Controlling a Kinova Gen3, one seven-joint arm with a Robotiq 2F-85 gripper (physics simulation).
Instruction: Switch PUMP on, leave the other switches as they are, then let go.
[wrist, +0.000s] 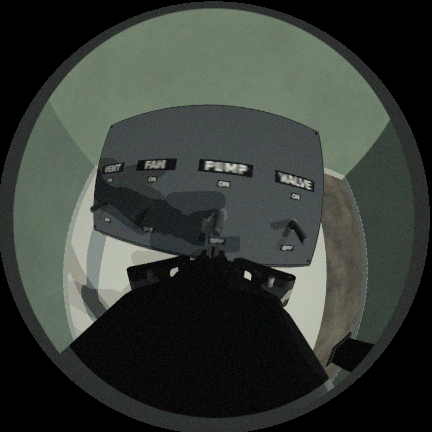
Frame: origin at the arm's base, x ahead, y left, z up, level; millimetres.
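Seen in the pictures: gripper, fingertip midpoint: (212, 253).
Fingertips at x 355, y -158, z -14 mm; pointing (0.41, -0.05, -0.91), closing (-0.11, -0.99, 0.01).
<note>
Pixels of each thing's top centre, then the offset from my fingertips to it. "spot": a spot on its surface instead. Level surfaces: height alone.
- PUMP label at its top centre: (225, 164) 118 mm ahead, 26 mm right, 34 mm up
- PUMP lever at a spot on its surface: (218, 221) spot: 34 mm ahead, 9 mm right, 26 mm up
- VALVE lever at a spot on its surface: (298, 231) spot: 13 mm ahead, 122 mm right, 20 mm up
- VENT lever at a spot on its surface: (99, 206) spot: 83 mm ahead, 220 mm left, 15 mm up
- pale surface at its surface level: 99 mm down
The grey switch panel (260, 145) fills the middle of the wrist view. The PUMP label (226, 167) has a small ON mark (223, 184) below it. The PUMP lever (218, 221) shows as a short, blurred stub pointing outward and somewhat down, with its OFF mark (216, 241) visible below it; its exact tilt is hard to tell. My gripper (212, 253) is shut and empty, its dark fingertips just below the OFF mark in the view. Contact with the lever cannot be made out.
The VALVE lever (298, 231) to the right slants down. The FAN lever (143, 217) and VENT lever (99, 206), at left in shadow, also point down. A pale surface (300, 310) and a brown surface (345, 260) lie beyond the panel, with green walls (215, 55) around.
</note>
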